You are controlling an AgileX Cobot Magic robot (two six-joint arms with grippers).
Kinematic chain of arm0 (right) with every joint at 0, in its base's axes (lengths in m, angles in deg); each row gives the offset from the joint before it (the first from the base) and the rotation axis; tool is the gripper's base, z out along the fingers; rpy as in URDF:
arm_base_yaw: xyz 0 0 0.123 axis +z
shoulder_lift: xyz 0 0 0 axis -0.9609 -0.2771 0
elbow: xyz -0.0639 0.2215 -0.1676 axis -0.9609 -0.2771 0
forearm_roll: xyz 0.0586 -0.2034 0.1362 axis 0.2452 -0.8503 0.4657
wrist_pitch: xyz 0 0 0 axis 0.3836 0.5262 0.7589
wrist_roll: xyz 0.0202 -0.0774 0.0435 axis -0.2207 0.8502 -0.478
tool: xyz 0 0 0 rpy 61.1 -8.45 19.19
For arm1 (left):
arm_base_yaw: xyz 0 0 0.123 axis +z
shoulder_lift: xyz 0 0 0 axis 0.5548 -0.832 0
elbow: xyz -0.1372 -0.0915 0.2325 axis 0.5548 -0.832 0
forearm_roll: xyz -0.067 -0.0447 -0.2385 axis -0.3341 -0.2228 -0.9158
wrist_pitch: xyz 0 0 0 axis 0.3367 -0.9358 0.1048
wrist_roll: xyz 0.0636 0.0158 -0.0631 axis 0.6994 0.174 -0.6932
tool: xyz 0 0 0 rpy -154.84 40.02 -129.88
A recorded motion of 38 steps. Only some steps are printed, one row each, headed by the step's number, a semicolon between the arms.
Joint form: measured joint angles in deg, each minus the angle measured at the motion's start. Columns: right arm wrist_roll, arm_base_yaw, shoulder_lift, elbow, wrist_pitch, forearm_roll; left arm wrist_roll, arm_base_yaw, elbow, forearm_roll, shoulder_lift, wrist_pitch.
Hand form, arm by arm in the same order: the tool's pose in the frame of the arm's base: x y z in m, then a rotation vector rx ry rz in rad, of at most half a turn. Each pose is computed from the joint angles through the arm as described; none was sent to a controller.
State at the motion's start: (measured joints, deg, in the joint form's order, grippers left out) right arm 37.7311 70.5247 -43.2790 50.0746 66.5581 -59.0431; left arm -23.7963 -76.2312 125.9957 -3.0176 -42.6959 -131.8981
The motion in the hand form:
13: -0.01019 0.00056 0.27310 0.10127 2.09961 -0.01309; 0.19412 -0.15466 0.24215 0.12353 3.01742 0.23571
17: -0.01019 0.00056 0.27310 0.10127 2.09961 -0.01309; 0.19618 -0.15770 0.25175 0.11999 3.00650 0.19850
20: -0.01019 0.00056 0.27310 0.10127 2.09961 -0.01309; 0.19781 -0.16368 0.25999 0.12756 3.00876 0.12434
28: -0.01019 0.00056 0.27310 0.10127 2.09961 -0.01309; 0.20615 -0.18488 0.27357 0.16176 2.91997 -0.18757
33: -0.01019 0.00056 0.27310 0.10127 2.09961 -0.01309; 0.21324 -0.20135 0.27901 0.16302 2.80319 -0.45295
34: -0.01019 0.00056 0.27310 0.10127 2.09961 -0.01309; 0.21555 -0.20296 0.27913 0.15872 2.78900 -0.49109
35: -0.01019 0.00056 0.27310 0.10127 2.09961 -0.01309; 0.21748 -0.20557 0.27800 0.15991 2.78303 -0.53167
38: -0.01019 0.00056 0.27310 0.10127 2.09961 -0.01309; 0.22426 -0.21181 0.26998 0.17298 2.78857 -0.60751
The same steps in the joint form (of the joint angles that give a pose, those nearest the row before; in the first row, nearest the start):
13: 0.00 0.00 0.00 0.00 0.00 0.00; 0.00 0.00 2.17 -0.31 5.51 -5.42
17: 0.00 0.00 0.00 0.00 0.00 0.00; 0.41 0.00 4.14 -0.96 5.85 -6.17
20: 0.00 0.00 0.00 0.00 0.00 0.00; 1.64 0.00 6.19 -3.22 5.84 -6.17
28: 0.00 0.00 0.00 0.00 0.00 0.00; 5.21 0.00 8.95 -9.81 5.84 2.71
33: 0.00 0.00 0.00 0.00 0.00 0.00; 8.67 0.20 8.95 -16.40 5.78 13.49
34: 0.00 0.00 0.00 0.00 0.00 0.00; 9.73 0.59 8.95 -17.90 5.57 14.99
35: 0.00 0.00 0.00 0.00 0.00 0.00; 11.24 0.90 8.95 -19.97 5.13 16.29
38: 0.00 0.00 0.00 0.00 0.00 0.00; 15.97 1.89 8.95 -25.35 3.10 18.65

